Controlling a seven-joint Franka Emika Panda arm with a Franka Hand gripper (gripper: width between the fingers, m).
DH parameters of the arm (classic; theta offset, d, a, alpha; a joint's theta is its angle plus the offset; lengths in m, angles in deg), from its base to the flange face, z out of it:
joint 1: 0 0.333 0 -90
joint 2: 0 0 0 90
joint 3: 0 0.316 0.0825 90
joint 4: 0 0 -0.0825 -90
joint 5: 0 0.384 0 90
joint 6: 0 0 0.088 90
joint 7: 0 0.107 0 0
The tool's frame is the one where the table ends.
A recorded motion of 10 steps. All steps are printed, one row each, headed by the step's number.
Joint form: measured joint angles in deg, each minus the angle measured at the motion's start. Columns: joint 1, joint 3, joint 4, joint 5, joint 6, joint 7, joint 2.
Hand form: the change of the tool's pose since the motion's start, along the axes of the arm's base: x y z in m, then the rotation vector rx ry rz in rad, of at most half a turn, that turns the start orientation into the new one. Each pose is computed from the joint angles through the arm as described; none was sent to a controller.
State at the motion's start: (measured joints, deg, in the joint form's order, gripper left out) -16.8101 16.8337 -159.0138 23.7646 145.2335 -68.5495 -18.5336
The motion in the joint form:
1: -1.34 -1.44 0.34 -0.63 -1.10 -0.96 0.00
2: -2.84 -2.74 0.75 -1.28 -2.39 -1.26 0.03
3: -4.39 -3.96 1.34 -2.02 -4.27 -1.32 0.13
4: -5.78 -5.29 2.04 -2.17 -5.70 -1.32 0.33
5: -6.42 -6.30 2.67 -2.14 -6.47 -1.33 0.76
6: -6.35 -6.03 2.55 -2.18 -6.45 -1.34 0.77
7: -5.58 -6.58 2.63 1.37 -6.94 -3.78 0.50
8: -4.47 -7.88 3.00 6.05 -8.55 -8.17 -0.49
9: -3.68 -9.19 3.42 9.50 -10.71 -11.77 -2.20
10: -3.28 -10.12 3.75 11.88 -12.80 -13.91 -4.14
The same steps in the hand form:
1: -0.0005 -0.0166 0.0014 0.0053 0.0081 -0.0185
2: -0.0018 -0.0333 0.0026 0.0126 0.0202 -0.0478
3: -0.0036 -0.0493 0.0038 0.0232 0.0404 -0.0778
4: -0.0048 -0.0655 0.0058 0.0389 0.0514 -0.1166
5: -0.0047 -0.0755 0.0066 0.0515 0.0572 -0.1414
6: -0.0049 -0.0733 0.0056 0.0497 0.0598 -0.1353
7: -0.0045 -0.0709 0.0075 0.0915 0.0431 -0.1324
8: -0.0043 -0.0693 0.0151 0.1518 0.0116 -0.1105
9: -0.0049 -0.0688 0.0273 0.2015 -0.0233 -0.0866
10: -0.0064 -0.0681 0.0405 0.2393 -0.0544 -0.0722

